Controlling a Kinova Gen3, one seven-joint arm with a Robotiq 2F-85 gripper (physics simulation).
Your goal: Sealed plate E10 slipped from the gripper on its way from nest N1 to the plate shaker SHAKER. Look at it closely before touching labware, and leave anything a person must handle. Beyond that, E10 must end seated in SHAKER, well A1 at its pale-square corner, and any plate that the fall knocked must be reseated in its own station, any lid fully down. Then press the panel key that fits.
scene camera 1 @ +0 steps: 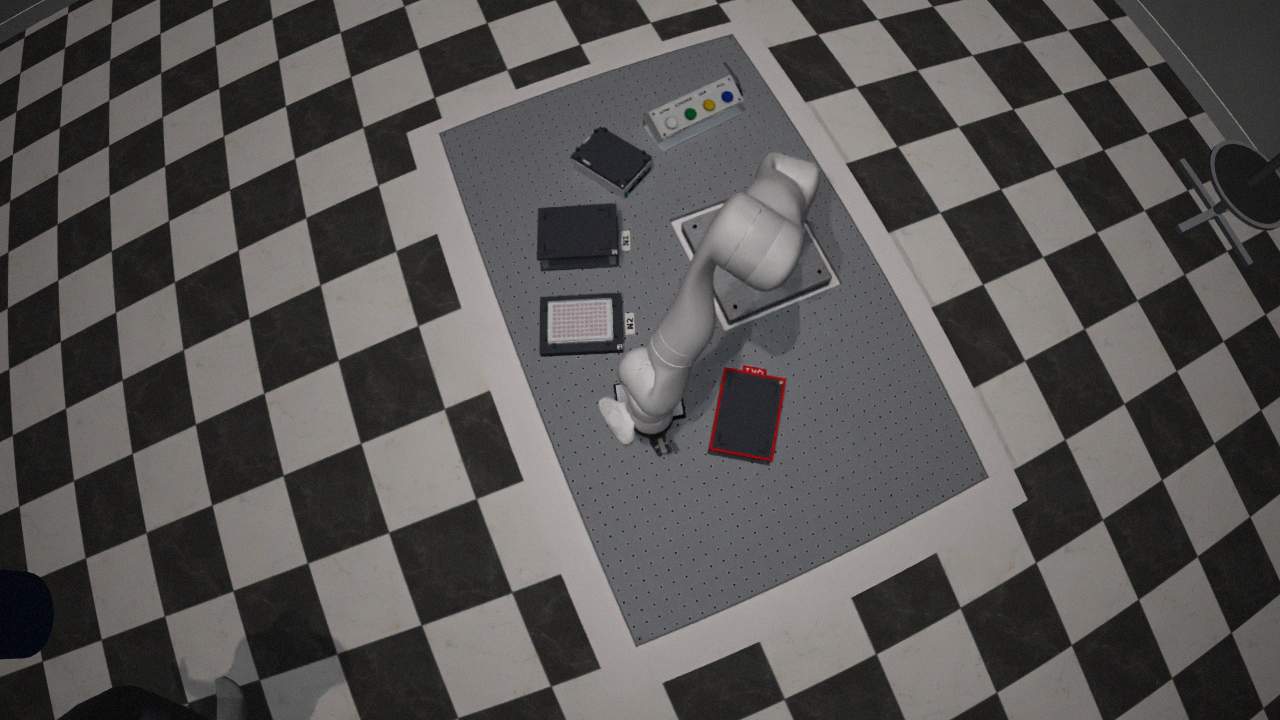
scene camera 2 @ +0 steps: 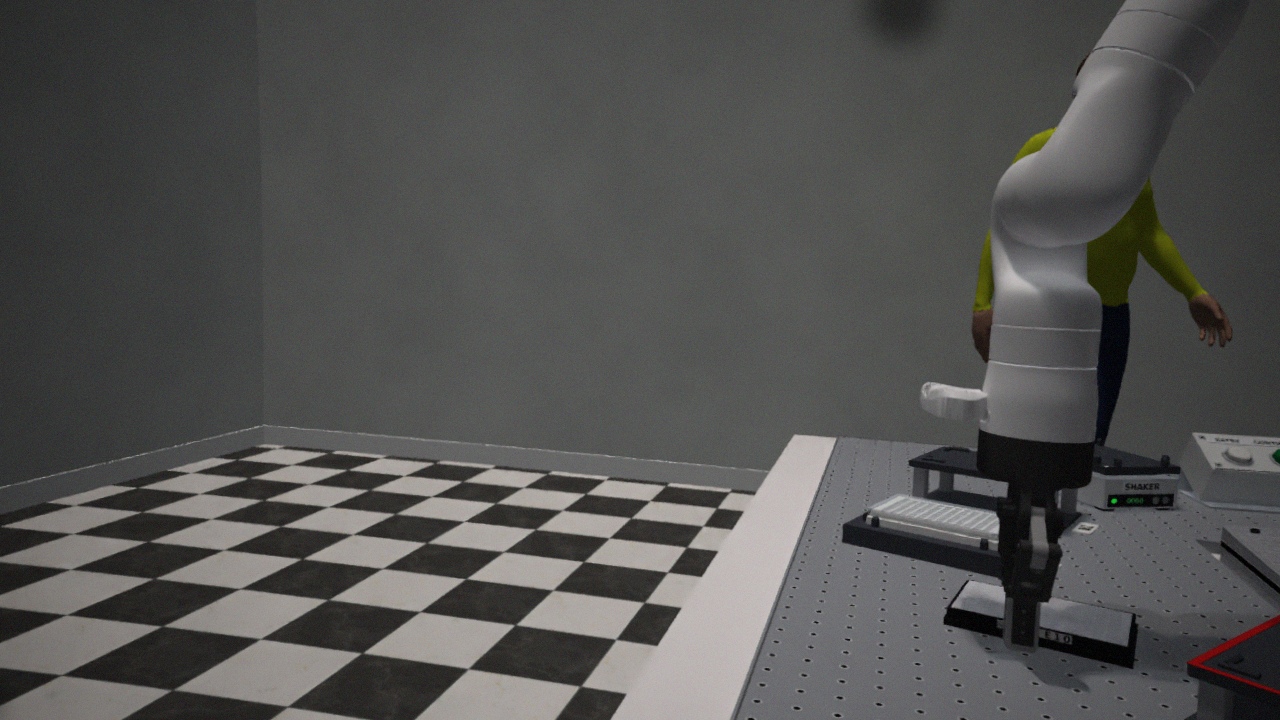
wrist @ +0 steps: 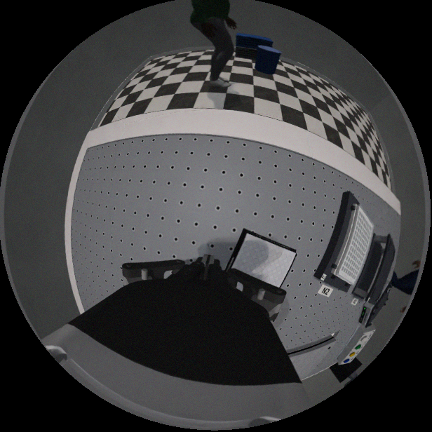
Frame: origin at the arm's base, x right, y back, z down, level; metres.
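Seen in the pictures: gripper, fingertip midpoint: [scene camera 2: 1019, 648].
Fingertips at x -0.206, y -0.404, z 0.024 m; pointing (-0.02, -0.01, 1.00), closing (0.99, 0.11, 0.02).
Pixels of each thing's top centre, then the offset from my fingertips to it. "spot": a spot on its surface instead.
- Plate E10, middle of its top: [scene camera 2: 1040, 610] [scene camera 1: 649, 399] dx +0.061, dy +0.029, dz -0.009 m
- N2, middle of its top: [scene camera 2: 943, 518] [scene camera 1: 579, 320] dx +0.264, dy -0.012, dz -0.025 m
- pale 96-well plate, middle of its top: [scene camera 2: 943, 511] [scene camera 1: 579, 319] dx +0.264, dy -0.012, dz -0.032 m
- N1, middle of its top: [scene camera 2: 996, 459] [scene camera 1: 576, 229] dx +0.431, dy +0.071, dz -0.058 m
- SHAKER, surface spot: [scene camera 2: 1138, 492] spot: dx +0.495, dy +0.245, dz -0.019 m
- key panel, middle of its top: [scene camera 1: 694, 97] dx +0.593, dy +0.449, dz -0.079 m
Plate E10 [scene camera 1: 678, 410] [scene camera 2: 1087, 619] [wrist: 262, 260] lies on the pegboard table, pale top up, black skirt around it; its E10 label faces scene camera 2. My gripper [scene camera 1: 662, 449] [scene camera 2: 1022, 641] [wrist: 208, 261] is shut and empty, low beside E10's labelled side, partly covering it in scene camera 2. N2 [scene camera 1: 580, 351] [scene camera 2: 913, 548] [wrist: 334, 242] bears a pale 96-well plate [scene camera 1: 580, 320] [scene camera 2: 935, 517] [wrist: 356, 245]; I cannot tell if it is fully seated. N1 [scene camera 1: 577, 231] is a dark raised stand with no plate on top. SHAKER [scene camera 1: 613, 156] [scene camera 2: 1138, 492] shows a green display. The key panel [scene camera 1: 696, 111] [scene camera 2: 1230, 470] [wrist: 356, 347] has white, green, yellow and blue keys.
A red-edged dark stand [scene camera 1: 747, 413] [scene camera 2: 1253, 658] stands close to the gripper. The arm's base plate [scene camera 1: 778, 300] lies beyond it. A person in yellow [scene camera 2: 1114, 259] stands behind the arm. A person in a green top [wrist: 210, 10] is on the floor past the table edge, near blue bins [wrist: 267, 59].
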